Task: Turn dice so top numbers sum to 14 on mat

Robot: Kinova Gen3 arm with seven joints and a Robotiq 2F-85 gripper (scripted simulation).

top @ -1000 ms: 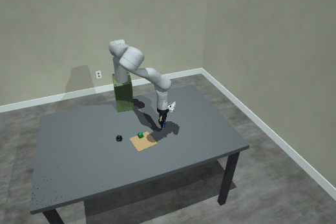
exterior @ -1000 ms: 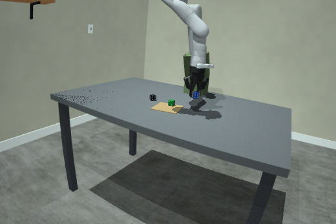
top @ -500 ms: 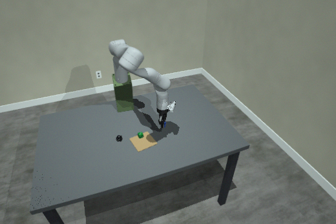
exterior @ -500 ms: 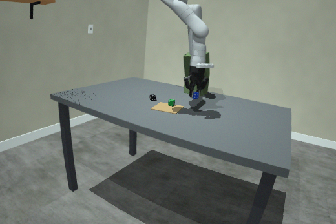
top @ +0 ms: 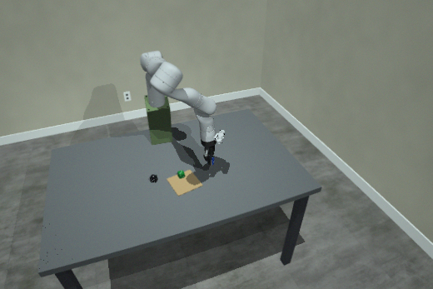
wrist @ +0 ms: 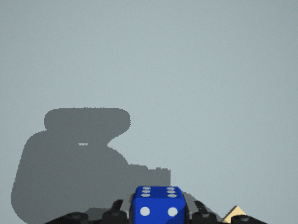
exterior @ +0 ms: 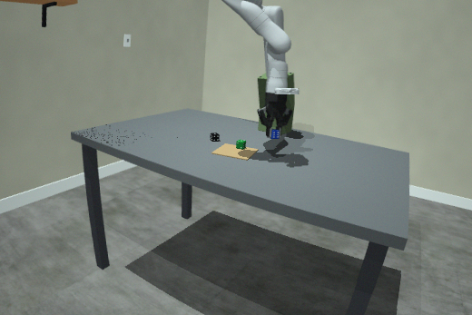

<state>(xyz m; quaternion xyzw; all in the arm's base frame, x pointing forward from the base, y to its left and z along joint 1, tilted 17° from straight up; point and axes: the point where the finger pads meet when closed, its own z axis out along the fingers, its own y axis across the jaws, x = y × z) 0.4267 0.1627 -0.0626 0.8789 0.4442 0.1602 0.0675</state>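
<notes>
My gripper is now 150 mm to the left of the tan mat and 100 mm above it. The rest, counted from my hand: black die (80 mm behind, 290 mm to the right, 90 mm below); blue die (right at my hand); green die (50 mm behind, 150 mm to the right, 90 mm below).
</notes>
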